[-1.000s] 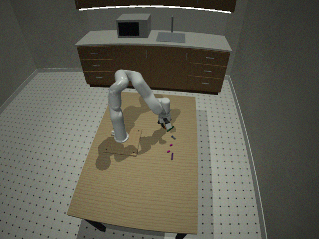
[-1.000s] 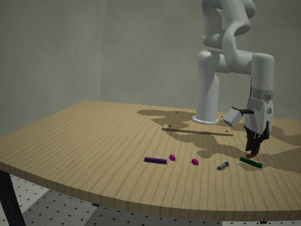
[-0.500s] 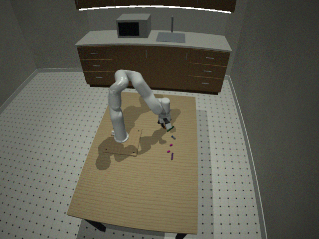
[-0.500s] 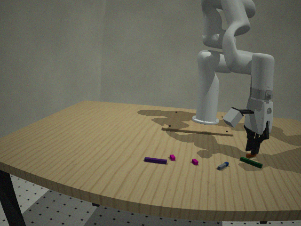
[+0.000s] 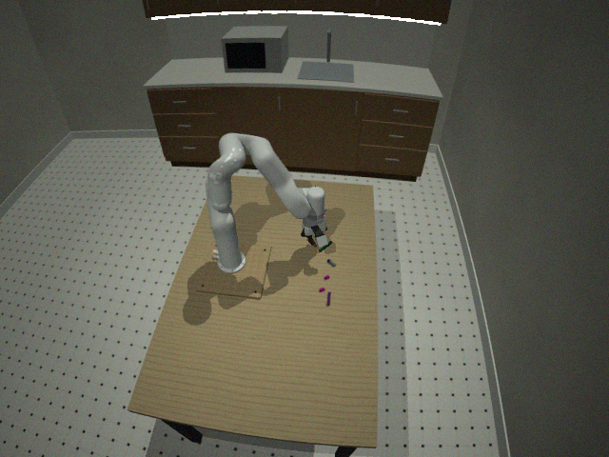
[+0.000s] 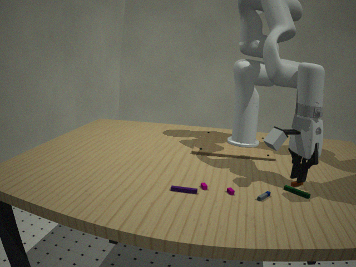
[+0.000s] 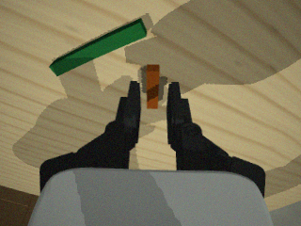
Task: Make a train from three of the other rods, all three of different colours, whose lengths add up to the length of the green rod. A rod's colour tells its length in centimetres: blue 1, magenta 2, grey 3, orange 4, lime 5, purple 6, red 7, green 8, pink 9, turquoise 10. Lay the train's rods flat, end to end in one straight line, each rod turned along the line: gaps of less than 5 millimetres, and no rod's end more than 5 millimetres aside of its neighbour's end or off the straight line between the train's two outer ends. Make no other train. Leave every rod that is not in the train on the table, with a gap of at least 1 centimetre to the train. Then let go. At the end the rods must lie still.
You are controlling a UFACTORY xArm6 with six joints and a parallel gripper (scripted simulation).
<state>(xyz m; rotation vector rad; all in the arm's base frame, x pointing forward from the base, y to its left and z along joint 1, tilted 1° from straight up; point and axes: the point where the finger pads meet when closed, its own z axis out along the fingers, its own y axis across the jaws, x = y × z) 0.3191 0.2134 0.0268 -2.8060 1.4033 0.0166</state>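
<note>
My hand is 30 mm above the orange rod. From my hand the other things lie so: grey rod 110 mm ahead, 90 mm to the right, 30 mm below; then green rod 60 mm ahead, 30 mm below; then blue rod 90 mm ahead, 80 mm to the right, 30 mm below.
</note>
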